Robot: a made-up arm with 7 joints. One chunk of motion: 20 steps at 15 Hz.
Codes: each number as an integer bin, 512 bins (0 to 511) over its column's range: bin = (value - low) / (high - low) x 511, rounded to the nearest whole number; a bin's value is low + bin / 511 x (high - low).
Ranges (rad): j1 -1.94..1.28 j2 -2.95..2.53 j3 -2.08..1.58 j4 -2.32..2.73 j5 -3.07..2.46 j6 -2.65..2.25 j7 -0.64..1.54
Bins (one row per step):
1: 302 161 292 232 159 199 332
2: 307 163 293 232 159 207 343
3: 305 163 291 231 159 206 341
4: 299 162 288 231 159 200 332
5: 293 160 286 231 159 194 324
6: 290 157 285 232 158 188 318
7: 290 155 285 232 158 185 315
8: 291 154 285 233 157 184 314
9: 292 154 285 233 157 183 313
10: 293 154 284 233 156 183 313
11: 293 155 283 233 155 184 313
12: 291 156 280 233 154 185 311
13: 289 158 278 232 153 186 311
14: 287 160 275 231 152 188 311
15: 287 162 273 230 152 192 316
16: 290 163 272 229 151 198 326
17: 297 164 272 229 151 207 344
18: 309 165 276 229 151 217 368
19: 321 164 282 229 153 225 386
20: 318 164 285 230 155 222 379
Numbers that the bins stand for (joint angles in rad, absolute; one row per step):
1: -0.0370 -1.2234 0.0114 -0.0272 -1.3493 -0.7418 0.7764
2: -0.0055 -1.2020 0.0186 -0.0272 -1.3493 -0.6651 0.8233
3: -0.0181 -1.2020 0.0043 -0.0371 -1.3493 -0.6747 0.8148
4: -0.0559 -1.2127 -0.0172 -0.0371 -1.3493 -0.7322 0.7764
5: -0.0937 -1.2341 -0.0315 -0.0371 -1.3493 -0.7897 0.7422
6: -0.1126 -1.2663 -0.0387 -0.0272 -1.3601 -0.8473 0.7166
7: -0.1126 -1.2878 -0.0387 -0.0272 -1.3601 -0.8760 0.7038
8: -0.1063 -1.2985 -0.0387 -0.0174 -1.3710 -0.8856 0.6996
9: -0.1000 -1.2985 -0.0387 -0.0174 -1.3710 -0.8952 0.6953
10: -0.0937 -1.2985 -0.0459 -0.0174 -1.3818 -0.8952 0.6953
11: -0.0937 -1.2878 -0.0530 -0.0174 -1.3926 -0.8856 0.6953
12: -0.1063 -1.2770 -0.0745 -0.0174 -1.4034 -0.8760 0.6868
13: -0.1189 -1.2556 -0.0888 -0.0272 -1.4142 -0.8664 0.6868
14: -0.1315 -1.2341 -0.1103 -0.0371 -1.4251 -0.8473 0.6868
15: -0.1315 -1.2127 -0.1247 -0.0470 -1.4251 -0.8089 0.7081
16: -0.1126 -1.2020 -0.1318 -0.0569 -1.4359 -0.7514 0.7508
17: -0.0685 -1.1913 -0.1318 -0.0569 -1.4359 -0.6651 0.8276
18: 0.0071 -1.1805 -0.1032 -0.0569 -1.4359 -0.5692 0.9299
19: 0.0827 -1.1913 -0.0602 -0.0569 -1.4142 -0.4925 1.0067
20: 0.0638 -1.1913 -0.0387 -0.0470 -1.3926 -0.5212 0.9769

